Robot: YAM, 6 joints.
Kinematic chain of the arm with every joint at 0, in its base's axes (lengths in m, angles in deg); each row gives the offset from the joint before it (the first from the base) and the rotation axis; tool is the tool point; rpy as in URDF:
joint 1: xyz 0 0 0.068 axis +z
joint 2: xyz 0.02 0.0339 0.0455 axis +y
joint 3: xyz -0.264 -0.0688 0 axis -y
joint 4: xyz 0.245 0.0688 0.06 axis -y
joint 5: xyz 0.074 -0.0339 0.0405 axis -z
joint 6: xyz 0.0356 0 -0.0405 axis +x
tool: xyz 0 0 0 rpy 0 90 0
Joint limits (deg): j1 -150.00..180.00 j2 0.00..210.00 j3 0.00..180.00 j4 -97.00..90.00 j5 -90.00..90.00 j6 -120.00..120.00
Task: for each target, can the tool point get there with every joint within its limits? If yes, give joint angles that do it. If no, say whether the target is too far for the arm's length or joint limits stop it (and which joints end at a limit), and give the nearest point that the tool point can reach.
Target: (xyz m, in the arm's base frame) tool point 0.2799 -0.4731 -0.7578
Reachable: no: too far | nearest point 0.1961 -0.3314 -0.3536 | short by 0.436 m
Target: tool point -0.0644 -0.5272 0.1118
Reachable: yes | joints -94.51 149.29 126.09 -46.71 39.76 -54.08
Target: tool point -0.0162 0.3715 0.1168
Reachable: yes | joints 94.22 112.43 64.53 -19.08 18.30 35.90
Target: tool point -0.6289 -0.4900 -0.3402
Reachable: no: too far | nearest point -0.4424 -0.3447 -0.2015 | short by 0.274 m
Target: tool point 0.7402 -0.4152 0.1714
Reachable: no: too far | nearest point 0.5619 -0.3152 0.1571 | short by 0.205 m
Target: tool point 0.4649 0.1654 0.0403
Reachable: yes | joints 18.00 157.48 128.02 -67.78 -22.46 -81.73
